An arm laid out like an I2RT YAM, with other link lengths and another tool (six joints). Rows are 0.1 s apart.
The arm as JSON. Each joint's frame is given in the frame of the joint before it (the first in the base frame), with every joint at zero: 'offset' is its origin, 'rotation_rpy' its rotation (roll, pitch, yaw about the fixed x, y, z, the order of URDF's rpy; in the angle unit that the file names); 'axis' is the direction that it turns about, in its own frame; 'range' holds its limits. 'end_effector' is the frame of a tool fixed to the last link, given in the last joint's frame.
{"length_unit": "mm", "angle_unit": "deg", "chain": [
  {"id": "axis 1", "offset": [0.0, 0.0, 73.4], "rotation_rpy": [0.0, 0.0, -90.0], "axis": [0.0, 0.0, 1.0], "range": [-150.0, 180.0]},
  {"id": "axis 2", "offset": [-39.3, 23.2, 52.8], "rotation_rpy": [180.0, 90.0, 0.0], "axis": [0.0, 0.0, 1.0], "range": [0.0, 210.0]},
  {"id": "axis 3", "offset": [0.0, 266.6, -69.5], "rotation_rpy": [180.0, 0.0, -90.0], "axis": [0.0, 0.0, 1.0], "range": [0.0, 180.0]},
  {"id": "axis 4", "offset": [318.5, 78.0, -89.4], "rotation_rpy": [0.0, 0.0, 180.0], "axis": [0.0, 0.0, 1.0], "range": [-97.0, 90.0]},
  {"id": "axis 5", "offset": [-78.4, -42.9, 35.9], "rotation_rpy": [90.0, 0.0, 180.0], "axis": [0.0, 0.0, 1.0], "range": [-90.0, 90.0]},
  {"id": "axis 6", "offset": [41.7, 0.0, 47.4], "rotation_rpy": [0.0, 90.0, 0.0], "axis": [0.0, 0.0, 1.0], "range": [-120.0, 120.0]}
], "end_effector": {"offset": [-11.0, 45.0, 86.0], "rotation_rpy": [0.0, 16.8, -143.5]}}
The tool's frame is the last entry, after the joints.
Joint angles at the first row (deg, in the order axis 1, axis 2, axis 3, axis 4, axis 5, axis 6):
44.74 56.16 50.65 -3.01 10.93 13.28
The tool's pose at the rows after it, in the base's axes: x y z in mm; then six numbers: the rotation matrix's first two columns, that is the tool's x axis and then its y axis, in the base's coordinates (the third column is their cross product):
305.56 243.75 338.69 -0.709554 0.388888 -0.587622 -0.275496 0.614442 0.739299
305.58 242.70 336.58 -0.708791 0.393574 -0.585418 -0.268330 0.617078 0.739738
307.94 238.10 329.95 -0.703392 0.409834 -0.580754 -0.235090 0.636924 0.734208
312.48 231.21 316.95 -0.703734 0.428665 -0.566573 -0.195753 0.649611 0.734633
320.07 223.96 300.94 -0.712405 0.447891 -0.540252 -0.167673 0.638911 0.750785
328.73 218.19 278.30 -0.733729 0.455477 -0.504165 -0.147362 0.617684 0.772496
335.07 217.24 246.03 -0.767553 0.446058 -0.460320 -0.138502 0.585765 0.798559
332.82 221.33 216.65 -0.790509 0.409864 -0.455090 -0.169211 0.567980 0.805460
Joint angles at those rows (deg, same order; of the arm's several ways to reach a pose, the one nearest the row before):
44.74 56.02 50.28 -2.76 11.21 13.51
44.74 55.96 50.01 -2.76 11.61 13.69
44.52 56.35 49.77 -3.41 13.39 13.99
43.48 56.59 48.55 -3.47 14.10 14.83
41.34 56.69 46.49 -2.08 12.39 16.31
38.69 57.06 43.55 0.41 8.82 17.97
36.42 58.00 39.24 4.94 4.01 19.79
35.99 58.46 34.16 10.89 0.48 19.51

